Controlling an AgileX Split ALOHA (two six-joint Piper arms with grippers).
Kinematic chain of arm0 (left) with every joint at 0, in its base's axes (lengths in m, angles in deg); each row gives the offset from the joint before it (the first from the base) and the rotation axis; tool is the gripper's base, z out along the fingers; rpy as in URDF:
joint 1: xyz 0 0 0.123 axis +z
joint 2: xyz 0 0 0 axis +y
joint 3: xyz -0.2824 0 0.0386 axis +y
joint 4: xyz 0.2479 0 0.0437 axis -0.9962 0 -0.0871
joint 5: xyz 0 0 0 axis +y
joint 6: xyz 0.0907 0 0.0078 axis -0.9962 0 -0.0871
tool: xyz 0 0 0 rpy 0 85 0
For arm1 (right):
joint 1: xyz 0 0 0.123 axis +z
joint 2: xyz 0 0 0 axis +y
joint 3: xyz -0.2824 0 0.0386 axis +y
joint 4: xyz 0.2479 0 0.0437 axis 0.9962 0 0.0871
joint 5: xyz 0 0 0 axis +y
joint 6: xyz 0.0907 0 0.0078 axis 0.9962 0 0.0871
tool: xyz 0 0 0 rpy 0 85 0
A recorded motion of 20 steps. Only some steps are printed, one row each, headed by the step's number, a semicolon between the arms.
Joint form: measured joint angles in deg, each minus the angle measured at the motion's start. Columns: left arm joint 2, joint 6, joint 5, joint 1, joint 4, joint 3; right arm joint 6, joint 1, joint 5, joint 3, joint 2, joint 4.
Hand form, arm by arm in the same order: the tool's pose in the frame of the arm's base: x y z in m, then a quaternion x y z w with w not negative. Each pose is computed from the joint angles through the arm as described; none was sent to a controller.
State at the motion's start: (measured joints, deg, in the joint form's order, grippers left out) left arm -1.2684 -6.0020 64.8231 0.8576 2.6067 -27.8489; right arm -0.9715 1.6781 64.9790 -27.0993 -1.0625 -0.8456
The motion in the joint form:
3: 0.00 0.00 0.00 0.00 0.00 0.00; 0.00 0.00 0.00 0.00 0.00 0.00
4: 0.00 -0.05 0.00 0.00 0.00 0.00; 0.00 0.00 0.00 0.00 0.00 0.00
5: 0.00 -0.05 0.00 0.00 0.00 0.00; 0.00 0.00 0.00 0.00 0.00 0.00
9: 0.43 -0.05 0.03 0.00 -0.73 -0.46; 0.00 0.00 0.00 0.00 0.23 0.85
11: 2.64 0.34 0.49 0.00 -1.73 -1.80; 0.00 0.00 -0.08 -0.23 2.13 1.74
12: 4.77 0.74 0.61 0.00 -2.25 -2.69; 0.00 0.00 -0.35 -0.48 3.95 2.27
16: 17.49 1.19 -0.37 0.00 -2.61 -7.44; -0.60 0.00 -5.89 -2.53 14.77 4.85
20: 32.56 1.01 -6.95 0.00 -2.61 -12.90; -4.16 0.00 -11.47 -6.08 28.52 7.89
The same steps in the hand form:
3: -0.0097 -0.0039 0.2676 0.04076 0.86791 0.00695 0.49500; -0.0078 -0.0014 0.2638 -0.01968 0.87360 -0.00436 0.48623
4: -0.0097 -0.0039 0.2676 0.04114 0.86789 0.00716 0.49500; -0.0078 -0.0014 0.2638 -0.01968 0.87360 -0.00436 0.48623
5: -0.0097 -0.0039 0.2676 0.04114 0.86789 0.00716 0.49500; -0.0078 -0.0014 0.2638 -0.01968 0.87360 -0.00436 0.48623
9: -0.0095 -0.0028 0.2698 0.04066 0.86802 0.01351 0.49468; -0.0073 -0.0002 0.2638 -0.02023 0.87459 0.00303 0.48444
11: -0.0067 -0.0014 0.2759 0.03724 0.87395 0.01993 0.48417; -0.0030 0.0012 0.2652 -0.02080 0.88118 0.01071 0.47219
12: -0.0026 -0.0006 0.2802 0.03404 0.87980 0.02220 0.47361; 0.0014 0.0021 0.2668 -0.02097 0.88644 0.01527 0.46211
16: 0.0289 0.0004 0.3022 0.03132 0.90719 0.02078 0.41905; 0.0324 0.0064 0.2813 -0.02245 0.89861 0.03521 0.43676
20: 0.0821 0.0012 0.3238 0.03314 0.91790 0.02020 0.39490; 0.0758 0.0112 0.2943 -0.04064 0.91379 0.04782 0.40132

